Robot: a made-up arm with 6 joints.
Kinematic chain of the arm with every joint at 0, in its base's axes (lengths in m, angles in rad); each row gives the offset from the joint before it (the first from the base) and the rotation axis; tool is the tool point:
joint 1: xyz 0 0 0.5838 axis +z
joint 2: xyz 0.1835 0 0 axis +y
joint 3: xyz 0 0 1.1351 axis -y
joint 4: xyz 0 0 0.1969 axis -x
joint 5: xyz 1.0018 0 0 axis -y
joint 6: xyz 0.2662 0 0 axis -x
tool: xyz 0 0 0
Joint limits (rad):
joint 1: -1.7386..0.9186
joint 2: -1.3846..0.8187
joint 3: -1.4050..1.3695
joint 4: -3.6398..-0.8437
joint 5: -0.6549..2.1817
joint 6: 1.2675..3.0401
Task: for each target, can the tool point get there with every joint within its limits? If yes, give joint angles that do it. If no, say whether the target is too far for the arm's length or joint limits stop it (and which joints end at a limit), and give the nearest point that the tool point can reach.
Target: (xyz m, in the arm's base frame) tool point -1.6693 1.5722 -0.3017
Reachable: no: joint limits stop it (at a limit: joint 2, joint 3, joint 4) | nearest point -1.4351 1.3516 0.8127 | short by 1.160 m
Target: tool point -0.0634 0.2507 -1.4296
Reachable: no: joint limits stop it (at a limit: joint 1, joint 2) | nearest point 0.3641 0.5234 0.1297 | short by 1.640 m
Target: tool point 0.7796 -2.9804 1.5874
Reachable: no: too far | nearest point 0.5800 -2.2172 1.5004 | short by 0.794 m
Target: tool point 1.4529 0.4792 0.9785
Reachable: yes | joints 0.3064 0.2421 -0.5215 -2.6534 -0.1495 1.4702
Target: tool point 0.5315 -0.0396 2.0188
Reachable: yes | joints 0.1986 -0.4451 0.0307 -2.5346 1.9004 1.5831
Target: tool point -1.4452 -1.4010 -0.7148
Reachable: no: joint limits stop it (at a limit: joint 1, joint 2) | nearest point -0.4154 -1.3015 0.2031 | short by 1.383 m
